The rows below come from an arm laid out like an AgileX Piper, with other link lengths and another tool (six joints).
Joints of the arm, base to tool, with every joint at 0 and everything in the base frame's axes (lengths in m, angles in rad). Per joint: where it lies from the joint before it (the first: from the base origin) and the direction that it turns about. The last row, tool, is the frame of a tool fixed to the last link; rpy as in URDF.
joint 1: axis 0 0 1 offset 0 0 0.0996
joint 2: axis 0 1 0 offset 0 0 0
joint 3: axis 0 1 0 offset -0.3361 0 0.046
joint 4: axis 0.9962 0 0.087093 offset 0.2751 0 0.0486
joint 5: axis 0 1 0 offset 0 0 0
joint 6: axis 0.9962 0 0.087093 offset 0.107 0 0.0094
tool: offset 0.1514 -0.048 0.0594 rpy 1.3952 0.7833 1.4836
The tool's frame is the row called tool.
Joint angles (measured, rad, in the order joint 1, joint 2, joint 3, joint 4, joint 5, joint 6), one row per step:
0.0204 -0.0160 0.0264 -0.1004 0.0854 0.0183
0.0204 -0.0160 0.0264 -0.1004 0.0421 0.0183
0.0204 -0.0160 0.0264 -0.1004 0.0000 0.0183
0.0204 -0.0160 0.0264 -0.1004 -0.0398 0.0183
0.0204 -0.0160 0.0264 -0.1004 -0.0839 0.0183
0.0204 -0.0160 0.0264 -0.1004 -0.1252 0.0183
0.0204 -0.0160 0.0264 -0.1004 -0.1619 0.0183
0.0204 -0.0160 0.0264 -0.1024 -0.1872 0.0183
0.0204 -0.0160 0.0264 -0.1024 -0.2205 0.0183
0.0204 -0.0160 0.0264 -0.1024 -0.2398 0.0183
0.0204 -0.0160 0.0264 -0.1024 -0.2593 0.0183
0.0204 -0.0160 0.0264 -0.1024 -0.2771 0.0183
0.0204 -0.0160 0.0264 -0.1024 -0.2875 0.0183
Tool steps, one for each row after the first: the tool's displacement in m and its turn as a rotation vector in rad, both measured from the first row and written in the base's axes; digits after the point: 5 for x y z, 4 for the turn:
-0.00212 0.00111 0.01132 0.0005 -0.0431 0.0043
-0.00466 0.00217 0.02223 0.0011 -0.0850 0.0085
-0.00747 0.00316 0.03244 0.0016 -0.1246 0.0125
-0.01107 0.00424 0.04361 0.0021 -0.1684 0.0169
-0.01488 0.00523 0.05392 0.0027 -0.2095 0.0210
-0.01863 0.00609 0.06294 0.0031 -0.2460 0.0247
-0.02141 0.00686 0.06916 0.0014 -0.2712 0.0274
-0.02530 0.00763 0.07713 0.0019 -0.3044 0.0307
-0.02767 0.00807 0.08169 0.0021 -0.3236 0.0327
-0.03016 0.00850 0.08624 0.0023 -0.3430 0.0346
-0.03251 0.00890 0.09036 0.0026 -0.3607 0.0364
-0.03391 0.00912 0.09275 0.0027 -0.3710 0.0375

